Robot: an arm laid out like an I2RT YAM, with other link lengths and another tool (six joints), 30 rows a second.
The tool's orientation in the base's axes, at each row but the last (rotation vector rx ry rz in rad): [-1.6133, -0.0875, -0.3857]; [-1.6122, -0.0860, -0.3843]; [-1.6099, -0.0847, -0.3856]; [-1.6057, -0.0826, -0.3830]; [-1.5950, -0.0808, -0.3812]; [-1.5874, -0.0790, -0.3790]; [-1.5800, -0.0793, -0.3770]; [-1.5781, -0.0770, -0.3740]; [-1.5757, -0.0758, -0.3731]
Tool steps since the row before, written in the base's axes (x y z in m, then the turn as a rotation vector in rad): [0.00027, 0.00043, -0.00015, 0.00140, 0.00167, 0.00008]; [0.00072, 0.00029, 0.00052, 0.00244, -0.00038, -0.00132]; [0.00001, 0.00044, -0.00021, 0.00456, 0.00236, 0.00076]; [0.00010, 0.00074, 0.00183, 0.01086, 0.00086, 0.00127]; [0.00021, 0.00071, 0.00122, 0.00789, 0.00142, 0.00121]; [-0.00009, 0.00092, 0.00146, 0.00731, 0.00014, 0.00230]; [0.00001, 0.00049, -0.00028, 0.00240, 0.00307, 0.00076]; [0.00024, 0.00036, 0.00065, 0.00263, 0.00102, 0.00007]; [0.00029, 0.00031, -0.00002, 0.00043, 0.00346, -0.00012]
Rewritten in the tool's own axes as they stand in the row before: [0.00013, 0.00018, 0.00048, 0.00104, 0.00018, 0.00191]; [0.00078, -0.00032, 0.00041, 0.00197, 0.00199, 0.00014]; [-0.00013, 0.00017, 0.00044, 0.00408, 0.00038, 0.00318]; [0.00050, -0.00178, 0.00070, 0.01042, 0.00180, 0.00292]; [0.00042, -0.00116, 0.00072, 0.00751, 0.00098, 0.00290]; [0.00017, -0.00148, 0.00088, 0.00751, -0.00015, 0.00152]; [-0.00016, 0.00025, 0.00048, 0.00192, -0.00022, 0.00347]; [0.00034, -0.00057, 0.00040, 0.00231, 0.00061, 0.00150]; [0.00021, 0.00008, 0.00036, -0.00026, 0.00007, 0.00348]
